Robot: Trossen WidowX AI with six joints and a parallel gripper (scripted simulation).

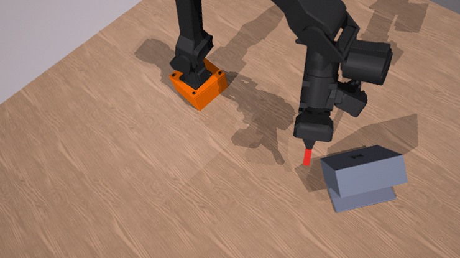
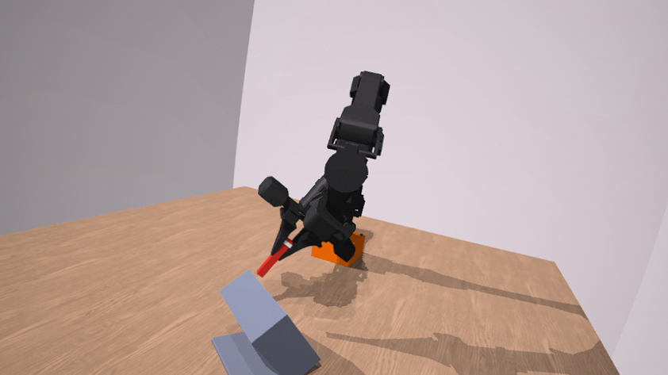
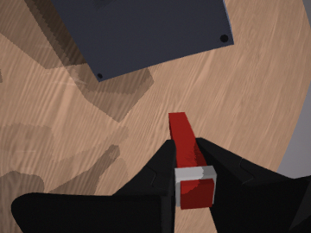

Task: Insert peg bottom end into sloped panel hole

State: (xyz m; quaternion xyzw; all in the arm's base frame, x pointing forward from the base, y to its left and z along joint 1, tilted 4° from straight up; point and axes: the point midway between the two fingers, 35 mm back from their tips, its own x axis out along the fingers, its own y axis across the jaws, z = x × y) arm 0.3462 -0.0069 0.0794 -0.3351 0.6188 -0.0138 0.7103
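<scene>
Right now my gripper tip is 10 cm short of the sloped panel, 6 cm above it and 4 cm to the right of it. Also, from my gripper tip: flat grey foot plate: 12 cm below, 12 cm ahead, 3 cm to the left; then red peg: 1 cm to the left, 1 cm above.
</scene>
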